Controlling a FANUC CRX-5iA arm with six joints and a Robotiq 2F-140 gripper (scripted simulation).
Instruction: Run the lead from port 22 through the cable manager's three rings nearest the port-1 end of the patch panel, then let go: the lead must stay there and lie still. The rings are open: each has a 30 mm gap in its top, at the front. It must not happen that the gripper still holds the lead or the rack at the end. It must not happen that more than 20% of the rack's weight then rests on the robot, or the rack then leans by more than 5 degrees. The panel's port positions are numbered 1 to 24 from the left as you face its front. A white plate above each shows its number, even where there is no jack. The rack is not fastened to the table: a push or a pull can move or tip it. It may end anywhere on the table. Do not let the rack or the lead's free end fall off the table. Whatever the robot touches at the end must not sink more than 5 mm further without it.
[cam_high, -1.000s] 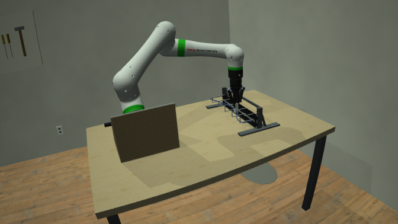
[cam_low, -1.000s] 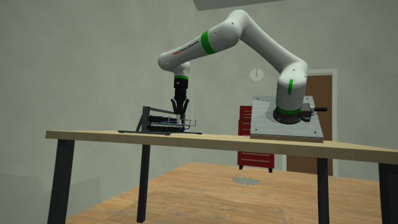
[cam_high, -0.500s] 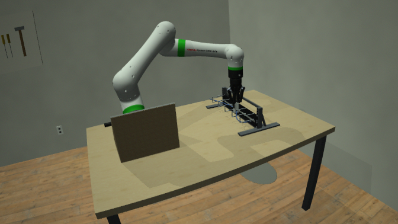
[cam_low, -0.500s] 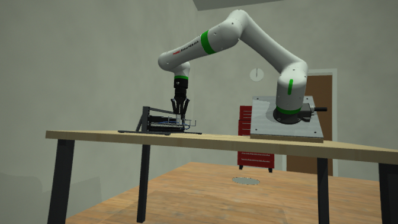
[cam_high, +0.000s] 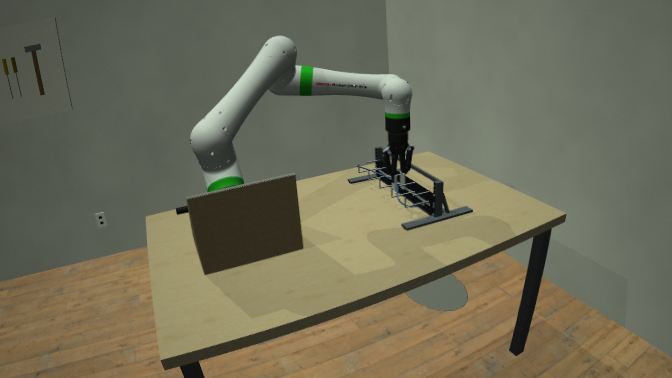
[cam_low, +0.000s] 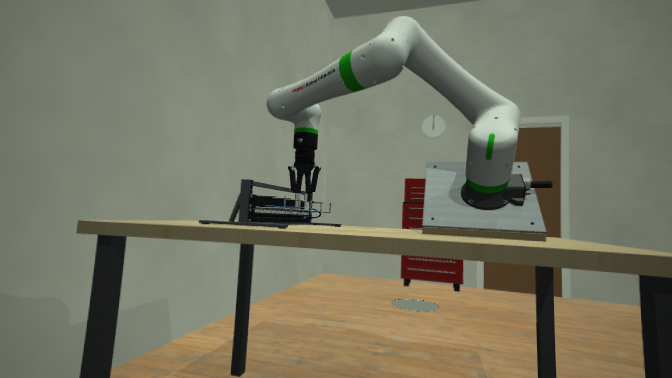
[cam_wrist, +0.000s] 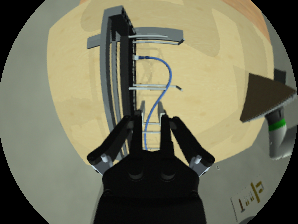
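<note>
My hand is 7 cm short of the black rack, 4 cm to the right of it and 2 cm above it.
</note>
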